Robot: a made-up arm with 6 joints.
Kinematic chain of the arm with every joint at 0, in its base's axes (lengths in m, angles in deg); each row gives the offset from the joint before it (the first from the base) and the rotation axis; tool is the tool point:
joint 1: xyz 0 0 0.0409 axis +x
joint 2: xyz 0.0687 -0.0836 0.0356 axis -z
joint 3: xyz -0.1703 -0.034 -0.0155 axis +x
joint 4: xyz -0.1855 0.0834 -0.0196 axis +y
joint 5: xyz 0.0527 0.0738 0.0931 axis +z
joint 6: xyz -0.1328 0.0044 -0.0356 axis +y
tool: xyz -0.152 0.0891 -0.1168
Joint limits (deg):
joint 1: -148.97..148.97
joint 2: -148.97..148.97
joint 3: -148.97..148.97
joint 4: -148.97..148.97
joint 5: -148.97..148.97
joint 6: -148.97..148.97
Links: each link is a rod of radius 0.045 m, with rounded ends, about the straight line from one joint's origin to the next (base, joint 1, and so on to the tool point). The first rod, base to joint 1, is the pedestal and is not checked.
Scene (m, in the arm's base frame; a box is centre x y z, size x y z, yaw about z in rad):
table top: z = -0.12
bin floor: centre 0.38 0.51 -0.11 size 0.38 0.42 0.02 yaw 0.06
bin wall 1: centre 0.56 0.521 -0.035 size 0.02 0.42 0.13 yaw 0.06
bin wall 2: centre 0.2 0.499 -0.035 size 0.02 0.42 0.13 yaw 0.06
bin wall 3: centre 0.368 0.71 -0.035 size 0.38 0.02 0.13 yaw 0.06
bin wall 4: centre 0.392 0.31 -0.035 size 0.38 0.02 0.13 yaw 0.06
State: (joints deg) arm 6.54 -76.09 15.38 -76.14 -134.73 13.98
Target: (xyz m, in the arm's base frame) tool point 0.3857 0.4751 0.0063
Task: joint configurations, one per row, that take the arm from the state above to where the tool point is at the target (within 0.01 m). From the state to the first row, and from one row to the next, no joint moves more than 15 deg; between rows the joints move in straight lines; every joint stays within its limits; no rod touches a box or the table.
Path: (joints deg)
1: -6.82 -82.88 20.25 -75.96 -135.07 15.46
2: -20.19 -89.67 25.12 -75.79 -135.41 16.94
3: -33.55 -96.45 29.99 -75.61 -135.75 18.42
4: -46.92 -103.24 34.85 -75.43 -136.09 19.90
5: -60.28 -110.03 39.72 -75.26 -136.43 21.38
6: -73.65 -116.82 44.59 -75.08 -136.77 22.86
7: -87.01 -123.61 49.46 -74.91 -137.11 24.34
8: -100.38 -130.40 54.33 -74.73 -137.46 25.82
9: -113.74 -137.18 59.20 -74.55 -137.80 27.30

